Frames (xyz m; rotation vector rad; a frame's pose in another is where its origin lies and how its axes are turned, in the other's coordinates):
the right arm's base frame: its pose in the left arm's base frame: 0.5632 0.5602 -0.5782 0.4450 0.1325 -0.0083
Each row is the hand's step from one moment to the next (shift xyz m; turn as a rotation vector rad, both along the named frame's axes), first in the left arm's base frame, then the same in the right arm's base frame.
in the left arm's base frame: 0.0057 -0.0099 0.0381 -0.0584 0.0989 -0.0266
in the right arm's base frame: 0.0005 0.0076 0.0390 -0.0524 0.0757 -0.0736
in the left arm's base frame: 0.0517 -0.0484 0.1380 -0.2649 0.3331 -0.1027
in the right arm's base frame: 0.0324 0.0174 0.1507 -0.2423 0.2469 -0.2683
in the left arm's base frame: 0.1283 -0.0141 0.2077 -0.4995 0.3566 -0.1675
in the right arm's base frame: 0.1000 0.0810 0.2079 -0.4660 0.2317 -0.3659
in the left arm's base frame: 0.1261 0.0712 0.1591 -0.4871 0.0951 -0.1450
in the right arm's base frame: 0.1059 0.1371 0.1275 -0.4621 0.0057 -0.2319
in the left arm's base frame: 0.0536 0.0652 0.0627 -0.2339 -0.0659 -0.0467
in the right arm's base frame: 0.0464 0.0877 0.0348 -0.2272 -0.0882 -0.0429
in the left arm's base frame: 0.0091 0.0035 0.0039 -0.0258 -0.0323 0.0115
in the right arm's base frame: 0.0086 0.0052 0.0031 -0.0277 -0.0252 0.0209
